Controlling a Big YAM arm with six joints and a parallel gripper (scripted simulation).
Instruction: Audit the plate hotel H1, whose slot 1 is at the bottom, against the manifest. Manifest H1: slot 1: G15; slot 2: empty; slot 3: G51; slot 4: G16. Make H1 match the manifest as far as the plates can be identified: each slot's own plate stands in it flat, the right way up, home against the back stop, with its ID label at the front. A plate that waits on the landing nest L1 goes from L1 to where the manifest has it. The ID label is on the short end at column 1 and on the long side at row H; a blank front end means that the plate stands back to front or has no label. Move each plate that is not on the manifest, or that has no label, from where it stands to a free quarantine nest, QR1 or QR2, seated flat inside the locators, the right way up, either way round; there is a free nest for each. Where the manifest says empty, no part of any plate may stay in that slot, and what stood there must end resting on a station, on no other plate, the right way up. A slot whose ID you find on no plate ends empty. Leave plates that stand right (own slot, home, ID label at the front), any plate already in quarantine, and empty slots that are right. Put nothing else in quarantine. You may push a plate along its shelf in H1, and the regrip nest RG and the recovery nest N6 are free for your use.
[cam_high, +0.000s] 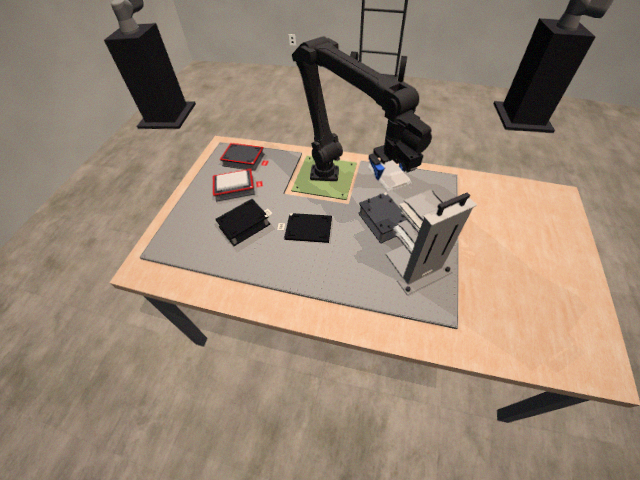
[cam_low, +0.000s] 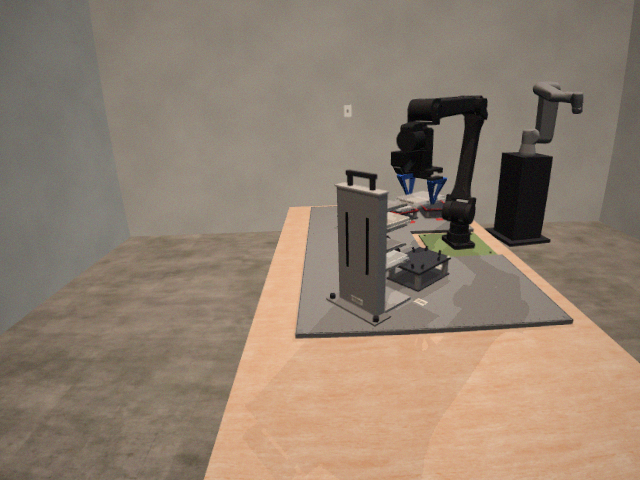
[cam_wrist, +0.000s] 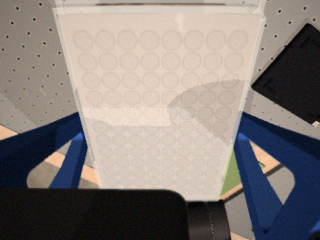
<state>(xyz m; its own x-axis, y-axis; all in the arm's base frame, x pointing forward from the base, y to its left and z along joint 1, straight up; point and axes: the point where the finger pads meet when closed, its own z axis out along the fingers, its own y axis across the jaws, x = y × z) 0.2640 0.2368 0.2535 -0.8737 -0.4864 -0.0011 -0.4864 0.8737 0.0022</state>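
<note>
Now: hand 5 cm short of the black N6 nest, 27 cm to the left of it and 24 cm above it. Also, from my hand: dark raised RG nest: 1 cm to the left, 19 cm below; then white plate labelled G51: 14 cm ahead, 10 cm to the left, 3 cm below; then H1 tag: 5 cm ahead, 15 cm to the left, 25 cm below.
</note>
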